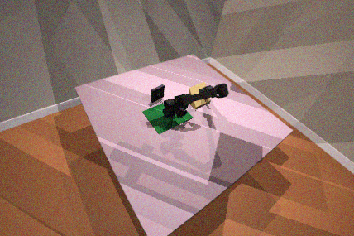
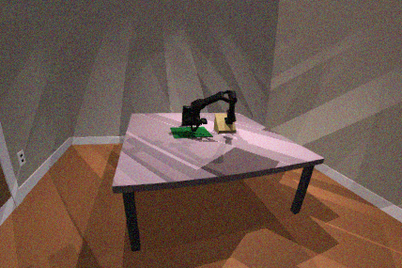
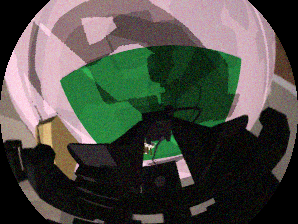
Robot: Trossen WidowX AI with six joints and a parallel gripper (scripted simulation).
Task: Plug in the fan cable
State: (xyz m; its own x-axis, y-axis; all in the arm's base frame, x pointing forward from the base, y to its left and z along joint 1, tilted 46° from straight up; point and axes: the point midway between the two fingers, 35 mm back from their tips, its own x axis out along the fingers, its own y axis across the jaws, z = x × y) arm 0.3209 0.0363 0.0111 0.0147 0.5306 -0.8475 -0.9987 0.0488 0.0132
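My gripper tip is now 2 cm short of the green board, 4 cm to the left of it and 4 cm above it. Round my gripper tip: four-pin header 3 cm behind, 8 cm to the right, 3 cm below; dark plug 1 cm to the right; black fan 2 cm behind, 22 cm to the right, 3 cm above.
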